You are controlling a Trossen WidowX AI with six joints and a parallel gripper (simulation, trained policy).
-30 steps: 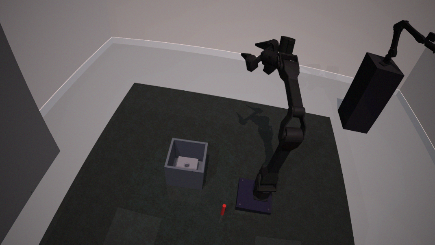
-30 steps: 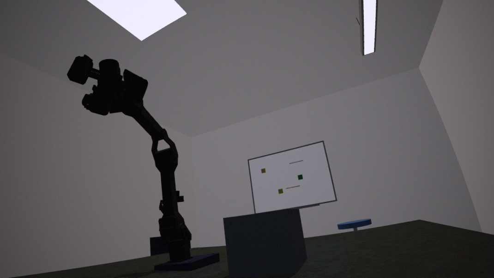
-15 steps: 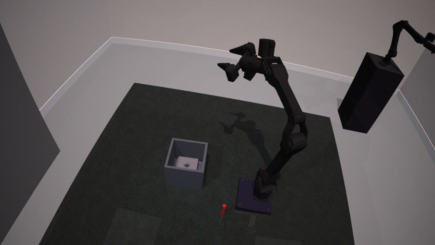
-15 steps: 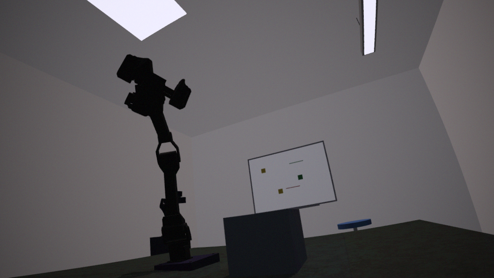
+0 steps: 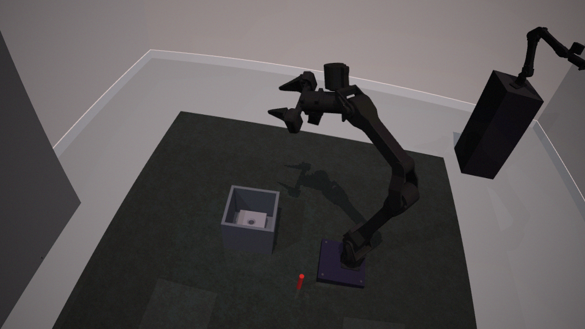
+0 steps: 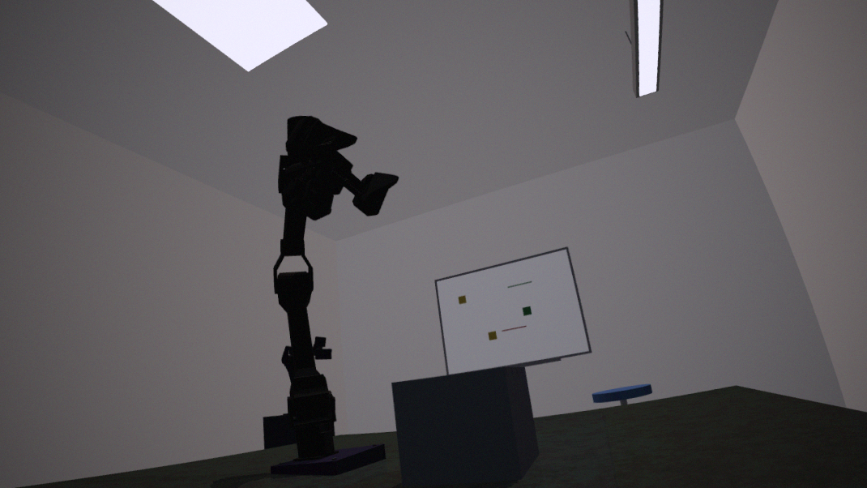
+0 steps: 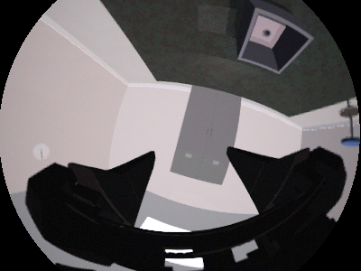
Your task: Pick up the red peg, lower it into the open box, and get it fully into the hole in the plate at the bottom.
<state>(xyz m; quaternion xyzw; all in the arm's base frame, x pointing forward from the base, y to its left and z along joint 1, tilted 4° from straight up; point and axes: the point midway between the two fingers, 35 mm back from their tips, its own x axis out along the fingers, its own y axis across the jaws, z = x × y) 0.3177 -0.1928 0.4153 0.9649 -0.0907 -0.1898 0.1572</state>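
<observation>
Now: gripper tip 17 cm past the red peg, 33 cm to the right of it and 40 cm above it. The rest, counted from my gripper tip: pale plate (2 cm ahead, 16 cm to the left, 39 cm below).
</observation>
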